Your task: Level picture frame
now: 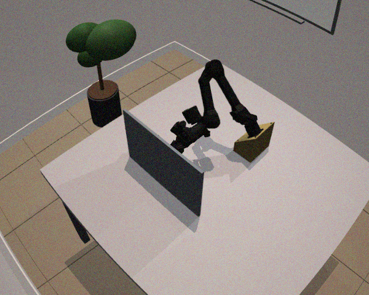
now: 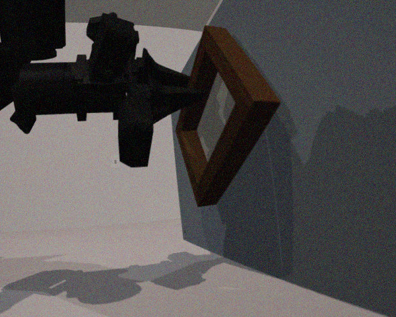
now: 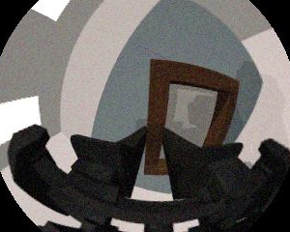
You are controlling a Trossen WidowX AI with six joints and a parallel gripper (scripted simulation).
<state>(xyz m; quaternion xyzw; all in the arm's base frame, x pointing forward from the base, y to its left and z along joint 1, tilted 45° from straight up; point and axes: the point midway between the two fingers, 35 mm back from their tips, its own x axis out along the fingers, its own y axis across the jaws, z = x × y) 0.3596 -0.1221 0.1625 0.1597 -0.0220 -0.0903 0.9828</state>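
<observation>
Now: the brown wooden picture frame 20 mm to the right of my gripper tip and 50 mm below it. From my gripper tip the other things lie so: dark grey wall panel (20 mm ahead, 20 mm to the right, 60 mm below).
</observation>
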